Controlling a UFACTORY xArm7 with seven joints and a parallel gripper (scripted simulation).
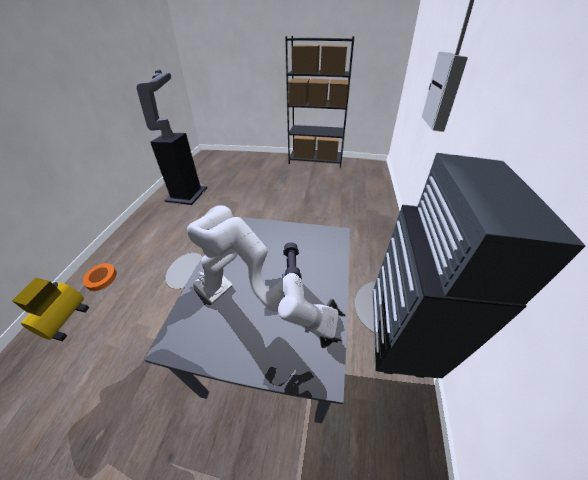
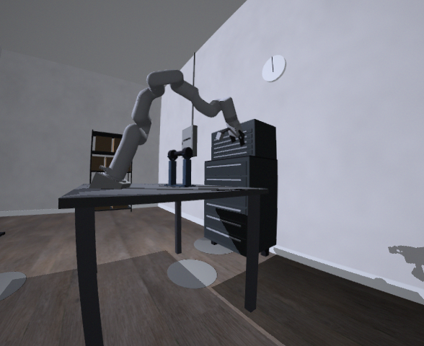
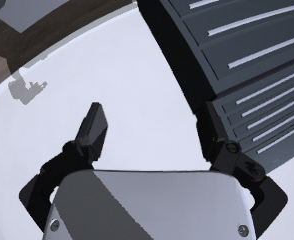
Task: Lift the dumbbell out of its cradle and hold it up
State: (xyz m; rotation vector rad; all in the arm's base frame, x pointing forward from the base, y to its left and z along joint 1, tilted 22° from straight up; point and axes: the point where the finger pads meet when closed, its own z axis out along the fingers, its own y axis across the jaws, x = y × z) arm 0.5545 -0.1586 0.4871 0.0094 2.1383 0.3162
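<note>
Right now the dark dumbbell is 260 mm behind my hand, 330 mm to the left of it and 60 mm below it. Round my hand: blue cradle (260 mm behind, 330 mm to the left, 190 mm below).
</note>
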